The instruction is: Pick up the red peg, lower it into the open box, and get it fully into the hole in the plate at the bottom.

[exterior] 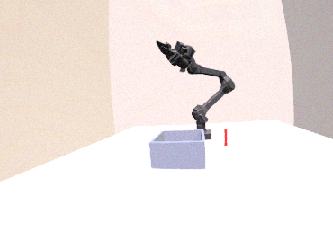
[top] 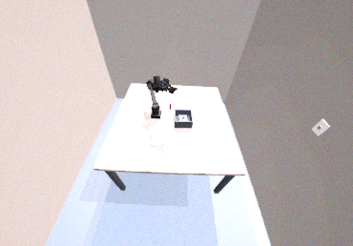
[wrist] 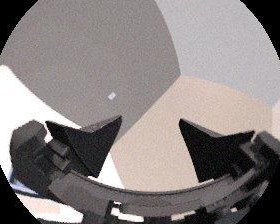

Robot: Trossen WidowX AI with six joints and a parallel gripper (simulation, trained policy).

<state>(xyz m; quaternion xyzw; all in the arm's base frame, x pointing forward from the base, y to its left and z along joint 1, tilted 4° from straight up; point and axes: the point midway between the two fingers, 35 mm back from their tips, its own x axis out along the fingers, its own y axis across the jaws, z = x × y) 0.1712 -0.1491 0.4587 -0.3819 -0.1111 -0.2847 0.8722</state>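
Now: the red peg 7 cm behind my gripper tip, 28 cm to the left of it and 47 cm below it. Round my gripper tip: grey-blue box 10 cm ahead, 10 cm to the left, 48 cm below; plate 10 cm ahead, 10 cm to the left, 47 cm below.
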